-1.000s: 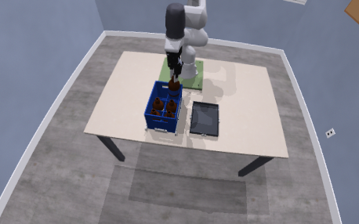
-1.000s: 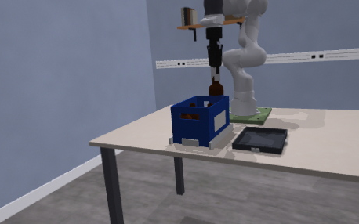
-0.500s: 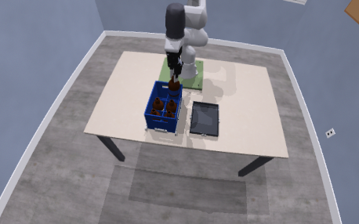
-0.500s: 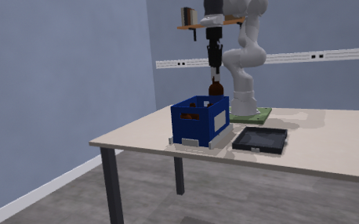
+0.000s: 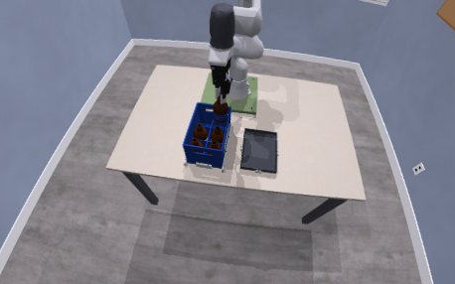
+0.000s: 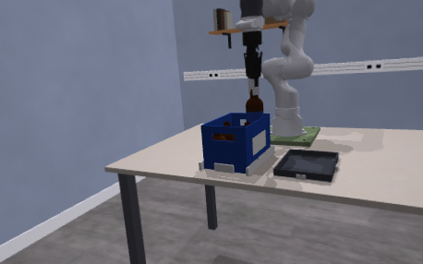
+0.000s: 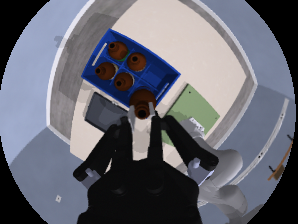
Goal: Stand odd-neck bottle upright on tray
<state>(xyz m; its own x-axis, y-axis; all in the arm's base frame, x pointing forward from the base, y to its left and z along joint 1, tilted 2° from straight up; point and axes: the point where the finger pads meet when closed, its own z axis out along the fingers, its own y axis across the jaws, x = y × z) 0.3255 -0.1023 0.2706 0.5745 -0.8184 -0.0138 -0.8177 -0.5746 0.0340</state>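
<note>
The bottle lies 9 cm below my hand. From my hand the other things lie so: blue crate: 21 cm below, 8 cm ahead, 6 cm to the right; then dark tray: 28 cm below, 22 cm to the left, 12 cm ahead.
</note>
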